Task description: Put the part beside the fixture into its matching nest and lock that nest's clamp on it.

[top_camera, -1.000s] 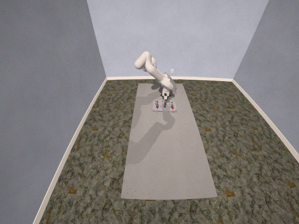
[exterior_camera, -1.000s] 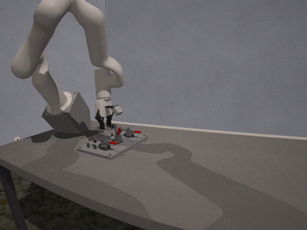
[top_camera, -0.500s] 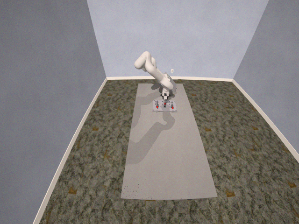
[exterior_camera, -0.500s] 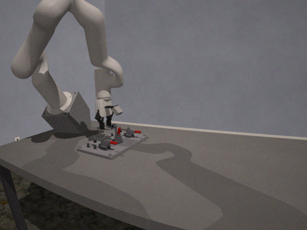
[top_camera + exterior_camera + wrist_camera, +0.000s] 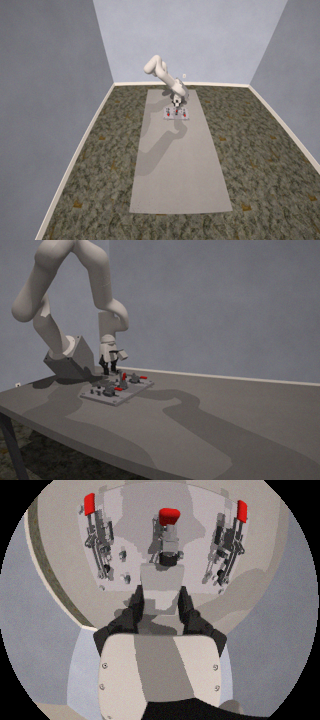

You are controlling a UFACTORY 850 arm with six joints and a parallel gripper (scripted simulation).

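Right now the fixture plate is 90 mm below my hand, 60 mm ahead of it and 10 mm to the right of it. Round my hand: part: 20 mm below.
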